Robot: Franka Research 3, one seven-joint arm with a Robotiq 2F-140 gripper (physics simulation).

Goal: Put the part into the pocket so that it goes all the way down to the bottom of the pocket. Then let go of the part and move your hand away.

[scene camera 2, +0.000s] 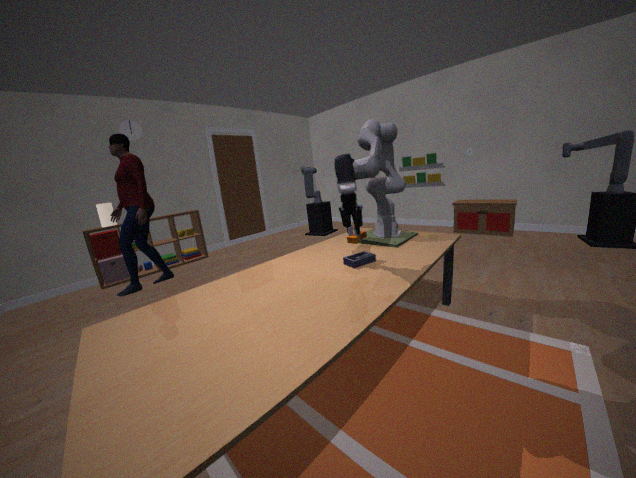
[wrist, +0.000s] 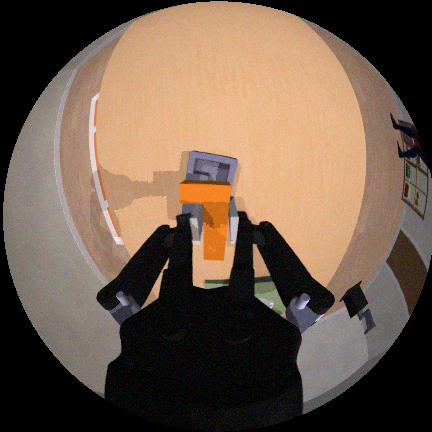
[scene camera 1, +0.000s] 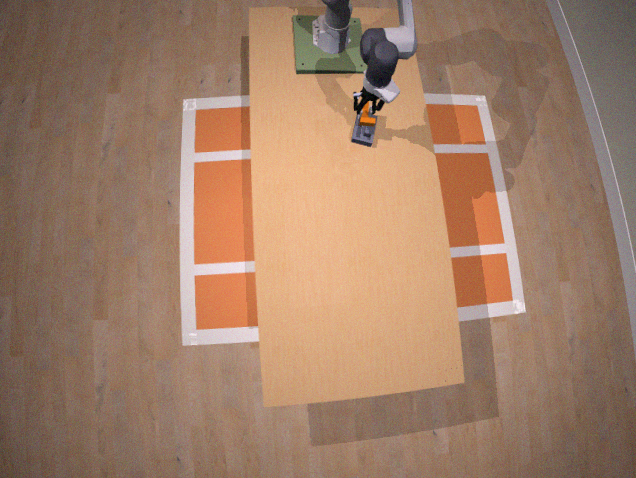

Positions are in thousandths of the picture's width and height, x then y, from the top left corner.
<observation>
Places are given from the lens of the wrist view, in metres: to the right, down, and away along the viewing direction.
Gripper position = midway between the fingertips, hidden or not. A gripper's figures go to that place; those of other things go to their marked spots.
gripper (wrist: 501, 478): 0.00, -0.01, 0.20
orange L-shaped part (wrist: 497, 450): -0.01, -0.03, 0.17
pocket block (wrist: 466, 383): -0.04, -0.10, 0.28
The marked spots on the pocket block and the orange L-shaped part are 0.14 m apart.
</observation>
